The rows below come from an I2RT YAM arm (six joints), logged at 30 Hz.
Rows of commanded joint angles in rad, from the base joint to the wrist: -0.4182, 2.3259, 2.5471, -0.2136, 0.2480, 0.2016; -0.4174, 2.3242, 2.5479, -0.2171, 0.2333, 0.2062; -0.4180, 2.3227, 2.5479, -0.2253, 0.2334, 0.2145; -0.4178, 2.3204, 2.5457, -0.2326, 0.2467, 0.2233; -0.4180, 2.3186, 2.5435, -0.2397, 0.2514, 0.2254; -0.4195, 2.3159, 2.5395, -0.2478, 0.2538, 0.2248; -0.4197, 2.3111, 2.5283, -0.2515, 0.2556, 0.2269; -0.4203, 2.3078, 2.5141, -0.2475, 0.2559, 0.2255; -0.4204, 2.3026, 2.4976, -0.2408, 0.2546, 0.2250; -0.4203, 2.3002, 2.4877, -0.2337, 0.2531, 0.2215; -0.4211, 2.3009, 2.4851, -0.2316, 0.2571, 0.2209; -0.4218, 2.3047, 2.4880, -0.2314, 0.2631, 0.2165; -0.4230, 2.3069, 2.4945, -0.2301, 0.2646, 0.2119; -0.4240, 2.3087, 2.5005, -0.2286, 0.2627, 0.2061
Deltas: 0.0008, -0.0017, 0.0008, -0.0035, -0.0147, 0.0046; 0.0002, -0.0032, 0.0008, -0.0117, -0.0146, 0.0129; 0.0004, -0.0055, -0.0014, -0.0190, -0.0013, 0.0217; 0.0002, -0.0073, -0.0036, -0.0261, 0.0034, 0.0238; -0.0013, -0.0100, -0.0076, -0.0342, 0.0058, 0.0232; -0.0015, -0.0148, -0.0188, -0.0379, 0.0076, 0.0253; -0.0021, -0.0181, -0.0330, -0.0339, 0.0079, 0.0239; -0.0022, -0.0233, -0.0495, -0.0272, 0.0066, 0.0234; -0.0021, -0.0257, -0.0594, -0.0201, 0.0051, 0.0199; -0.0029, -0.0250, -0.0620, -0.0180, 0.0091, 0.0193; -0.0036, -0.0212, -0.0591, -0.0178, 0.0151, 0.0149; -0.0048, -0.0190, -0.0526, -0.0165, 0.0166, 0.0103; -0.0058, -0.0172, -0.0466, -0.0150, 0.0147, 0.0045
